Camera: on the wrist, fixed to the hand. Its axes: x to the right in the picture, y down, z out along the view.
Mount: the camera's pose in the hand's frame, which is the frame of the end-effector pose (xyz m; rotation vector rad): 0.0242 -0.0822 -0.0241 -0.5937 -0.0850 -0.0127
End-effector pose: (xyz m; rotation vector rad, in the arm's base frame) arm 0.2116 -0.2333 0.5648 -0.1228 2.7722 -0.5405
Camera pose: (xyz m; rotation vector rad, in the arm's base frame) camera 0.1829 -0.3043 0.6102 -0.2852 2.7566 0.2934
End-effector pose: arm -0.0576 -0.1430 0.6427 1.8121 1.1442 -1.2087
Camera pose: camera -0.1201 -0.0825 0.6237 1.2930 1.2957 -0.8218
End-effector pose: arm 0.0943 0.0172 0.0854 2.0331 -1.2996 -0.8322
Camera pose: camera 0.1667 0.0275 0.0347 1.5464 -0.9319 -1.1581
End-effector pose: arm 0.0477 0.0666 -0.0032 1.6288 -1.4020 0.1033
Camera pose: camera 0.1338 0.0566 -0.0236 1.1540 -1.3215 -0.3630
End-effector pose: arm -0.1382 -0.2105 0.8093 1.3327 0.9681 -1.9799
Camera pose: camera -0.1972 -0.1443 0.8017 0.9009 1.3821 -1.5577
